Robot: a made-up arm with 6 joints. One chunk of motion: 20 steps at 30 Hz.
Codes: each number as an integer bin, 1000 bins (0 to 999) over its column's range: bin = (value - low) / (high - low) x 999, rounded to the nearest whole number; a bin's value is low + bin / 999 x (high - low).
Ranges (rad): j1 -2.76..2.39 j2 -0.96..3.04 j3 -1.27..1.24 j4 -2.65..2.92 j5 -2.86..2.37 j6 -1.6..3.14
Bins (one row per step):
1: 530 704 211 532 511 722
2: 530 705 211 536 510 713
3: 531 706 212 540 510 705
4: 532 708 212 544 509 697
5: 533 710 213 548 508 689
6: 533 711 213 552 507 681
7: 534 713 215 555 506 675
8: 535 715 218 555 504 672
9: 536 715 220 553 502 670
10: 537 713 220 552 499 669
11: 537 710 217 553 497 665
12: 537 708 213 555 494 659
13: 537 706 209 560 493 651
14: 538 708 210 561 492 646
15: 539 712 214 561 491 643
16: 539 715 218 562 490 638
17: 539 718 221 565 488 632
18: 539 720 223 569 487 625
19: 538 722 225 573 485 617
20: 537 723 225 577 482 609
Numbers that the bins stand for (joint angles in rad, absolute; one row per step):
1: -0.0278 1.8588 -0.7399 0.3162 -0.1848 1.8257
2: -0.0278 1.8628 -0.7399 0.3385 -0.1900 1.7830
3: -0.0226 1.8668 -0.7373 0.3608 -0.1900 1.7450
4: -0.0175 1.8748 -0.7373 0.3831 -0.1953 1.7071
5: -0.0123 1.8828 -0.7348 0.4054 -0.2005 1.6691
6: -0.0123 1.8868 -0.7348 0.4277 -0.2057 1.6312
7: -0.0071 1.8949 -0.7298 0.4444 -0.2110 1.6027
8: -0.0020 1.9029 -0.7223 0.4444 -0.2214 1.5885
9: 0.0032 1.9029 -0.7172 0.4333 -0.2319 1.5790
10: 0.0083 1.8949 -0.7172 0.4277 -0.2476 1.5742
11: 0.0083 1.8828 -0.7248 0.4333 -0.2581 1.5553
12: 0.0083 1.8748 -0.7348 0.4444 -0.2738 1.5268
13: 0.0083 1.8668 -0.7449 0.4723 -0.2790 1.4888
14: 0.0135 1.8748 -0.7424 0.4779 -0.2843 1.4651
15: 0.0186 1.8909 -0.7323 0.4779 -0.2895 1.4509
16: 0.0186 1.9029 -0.7223 0.4835 -0.2947 1.4271
17: 0.0186 1.9149 -0.7147 0.5002 -0.3052 1.3987
18: 0.0186 1.9229 -0.7097 0.5225 -0.3104 1.3655
19: 0.0135 1.9309 -0.7047 0.5448 -0.3209 1.3275
20: 0.0083 1.9349 -0.7047 0.5671 -0.3366 1.2895

